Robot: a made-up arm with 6 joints. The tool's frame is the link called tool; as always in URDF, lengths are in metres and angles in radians. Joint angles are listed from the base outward. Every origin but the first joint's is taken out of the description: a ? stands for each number. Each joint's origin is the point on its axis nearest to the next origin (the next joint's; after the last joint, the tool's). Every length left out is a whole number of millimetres.
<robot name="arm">
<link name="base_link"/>
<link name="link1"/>
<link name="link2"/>
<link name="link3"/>
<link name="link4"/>
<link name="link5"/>
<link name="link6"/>
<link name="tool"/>
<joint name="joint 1" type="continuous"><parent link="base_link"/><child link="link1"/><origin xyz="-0.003 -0.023 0.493" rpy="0.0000 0.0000 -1.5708"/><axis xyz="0 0 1"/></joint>
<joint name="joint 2" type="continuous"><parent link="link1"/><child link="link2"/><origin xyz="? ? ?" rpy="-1.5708 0.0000 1.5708"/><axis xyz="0 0 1"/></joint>
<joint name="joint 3" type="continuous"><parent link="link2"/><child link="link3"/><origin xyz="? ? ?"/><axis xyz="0 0 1"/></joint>
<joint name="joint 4" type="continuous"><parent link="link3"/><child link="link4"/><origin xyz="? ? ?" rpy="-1.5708 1.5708 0.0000"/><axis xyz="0 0 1"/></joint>
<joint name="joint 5" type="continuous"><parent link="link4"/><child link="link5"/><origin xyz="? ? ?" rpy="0.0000 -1.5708 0.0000"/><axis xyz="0 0 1"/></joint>
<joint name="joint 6" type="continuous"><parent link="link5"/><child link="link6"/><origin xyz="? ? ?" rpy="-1.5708 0.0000 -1.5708"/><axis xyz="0 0 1"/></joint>
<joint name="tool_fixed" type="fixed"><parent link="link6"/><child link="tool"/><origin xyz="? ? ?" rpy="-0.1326 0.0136 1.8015"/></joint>
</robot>
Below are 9 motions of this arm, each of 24 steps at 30 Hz.
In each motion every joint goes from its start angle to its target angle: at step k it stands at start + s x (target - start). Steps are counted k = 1, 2, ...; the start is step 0. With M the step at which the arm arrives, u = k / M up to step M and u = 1 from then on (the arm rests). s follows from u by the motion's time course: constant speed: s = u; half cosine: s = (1 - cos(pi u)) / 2; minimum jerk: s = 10 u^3 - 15 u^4 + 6 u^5.
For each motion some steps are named. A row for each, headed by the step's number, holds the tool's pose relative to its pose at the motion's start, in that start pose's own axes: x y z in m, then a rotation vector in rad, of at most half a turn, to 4 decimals.
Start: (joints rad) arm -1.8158 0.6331 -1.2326 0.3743 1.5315 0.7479
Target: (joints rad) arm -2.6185 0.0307 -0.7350 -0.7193 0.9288 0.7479
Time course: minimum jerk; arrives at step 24
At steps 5, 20, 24:
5: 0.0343 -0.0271 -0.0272 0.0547 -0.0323 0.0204
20: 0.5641 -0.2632 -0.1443 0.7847 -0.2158 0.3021
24: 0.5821 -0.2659 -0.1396 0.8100 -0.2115 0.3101

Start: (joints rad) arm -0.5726 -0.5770 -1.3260 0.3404 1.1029 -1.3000
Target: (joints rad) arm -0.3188 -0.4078 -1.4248 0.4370 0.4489 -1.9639
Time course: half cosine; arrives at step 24
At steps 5, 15, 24:
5: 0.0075 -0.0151 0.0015 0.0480 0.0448 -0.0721
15: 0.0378 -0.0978 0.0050 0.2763 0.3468 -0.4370
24: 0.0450 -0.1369 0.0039 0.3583 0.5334 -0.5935

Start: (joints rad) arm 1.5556 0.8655 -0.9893 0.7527 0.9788 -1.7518
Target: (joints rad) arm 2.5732 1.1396 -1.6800 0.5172 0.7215 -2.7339
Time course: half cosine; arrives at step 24
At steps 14, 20, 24:
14: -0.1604 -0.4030 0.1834 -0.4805 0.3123 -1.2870
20: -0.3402 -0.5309 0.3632 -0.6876 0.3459 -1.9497
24: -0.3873 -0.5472 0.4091 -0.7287 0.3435 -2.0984

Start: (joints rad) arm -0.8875 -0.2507 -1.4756 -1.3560 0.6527 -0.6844
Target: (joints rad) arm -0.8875 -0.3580 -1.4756 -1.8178 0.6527 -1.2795
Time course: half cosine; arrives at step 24
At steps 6, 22, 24:
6: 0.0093 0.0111 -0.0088 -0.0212 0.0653 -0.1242
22: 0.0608 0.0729 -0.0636 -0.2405 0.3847 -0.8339
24: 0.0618 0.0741 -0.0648 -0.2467 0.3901 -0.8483

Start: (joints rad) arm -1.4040 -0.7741 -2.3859 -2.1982 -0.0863 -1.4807
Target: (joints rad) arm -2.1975 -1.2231 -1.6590 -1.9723 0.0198 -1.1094
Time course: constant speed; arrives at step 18
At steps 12, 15, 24:
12: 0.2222 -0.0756 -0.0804 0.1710 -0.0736 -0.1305
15: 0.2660 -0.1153 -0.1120 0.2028 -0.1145 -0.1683
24: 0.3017 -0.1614 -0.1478 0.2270 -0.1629 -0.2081

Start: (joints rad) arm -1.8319 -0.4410 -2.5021 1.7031 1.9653 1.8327
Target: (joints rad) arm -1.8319 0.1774 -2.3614 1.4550 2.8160 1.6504
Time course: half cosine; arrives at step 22
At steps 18, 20, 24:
18: -0.1596 -0.6396 -0.1252 -0.0350 0.7318 0.6086
20: -0.1551 -0.6782 -0.1313 -0.0601 0.7866 0.6420
24: -0.1533 -0.6913 -0.1334 -0.0693 0.8054 0.6531

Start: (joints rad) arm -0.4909 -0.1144 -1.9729 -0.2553 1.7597 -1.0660
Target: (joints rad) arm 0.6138 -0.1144 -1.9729 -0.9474 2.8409 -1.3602
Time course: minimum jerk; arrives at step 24
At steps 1, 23, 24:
1: -0.0003 -0.0002 -0.0001 -0.0005 -0.0002 -0.0008
23: -0.4160 0.0708 -0.1558 -0.7632 0.0263 -0.8125
24: -0.4162 0.0710 -0.1560 -0.7636 0.0264 -0.8127

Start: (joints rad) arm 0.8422 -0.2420 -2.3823 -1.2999 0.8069 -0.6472
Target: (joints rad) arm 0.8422 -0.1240 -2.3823 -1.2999 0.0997 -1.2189
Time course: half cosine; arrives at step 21
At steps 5, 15, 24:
5: -0.0095 -0.0199 -0.0053 0.0870 0.0408 -0.0809
15: -0.0647 -0.1015 -0.0470 0.4977 0.3319 -0.4518
24: -0.0817 -0.1175 -0.0618 0.5997 0.4371 -0.5386

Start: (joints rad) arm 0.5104 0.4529 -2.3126 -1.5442 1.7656 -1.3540
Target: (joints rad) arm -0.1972 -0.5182 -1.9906 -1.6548 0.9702 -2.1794
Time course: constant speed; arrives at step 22
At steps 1, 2, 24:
1: 0.0055 0.0373 0.0307 -0.0056 0.0100 -0.0040
2: 0.0087 0.0755 0.0600 -0.0135 0.0208 -0.0082
24: -0.2854 0.8213 0.1634 -0.6067 0.2068 -0.2988

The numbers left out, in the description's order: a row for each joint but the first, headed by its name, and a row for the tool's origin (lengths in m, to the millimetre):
joint 2: -0.045 -0.017 0.000
joint 3: 0.073 -0.504 0.000
joint 4: 0.147 0.576 0.000
joint 5: 0.018 -0.018 0.000
joint 6: 0.155 -0.122 0.000
tool: -0.003 -0.017 0.000

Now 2 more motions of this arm.
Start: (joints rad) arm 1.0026 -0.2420 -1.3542 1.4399 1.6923 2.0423
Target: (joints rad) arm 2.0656 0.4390 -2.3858 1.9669 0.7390 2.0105
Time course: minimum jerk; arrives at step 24
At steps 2, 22, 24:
2: 0.0001 0.0024 0.0028 -0.0017 0.0022 -0.0027
22: 0.2610 0.0581 0.6552 -0.3989 0.5563 0.1017
24: 0.2635 0.0560 0.6581 -0.4000 0.5587 0.1055

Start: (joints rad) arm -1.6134 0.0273 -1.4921 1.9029 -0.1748 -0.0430
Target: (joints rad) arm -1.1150 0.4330 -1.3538 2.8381 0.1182 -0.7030
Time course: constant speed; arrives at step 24
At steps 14, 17, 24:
14: 0.4257 0.1319 0.0787 -0.2195 0.4493 0.1029
17: 0.5149 0.1612 0.0672 -0.2540 0.5259 0.1201
24: 0.7116 0.2204 0.0096 -0.3088 0.6776 0.1487

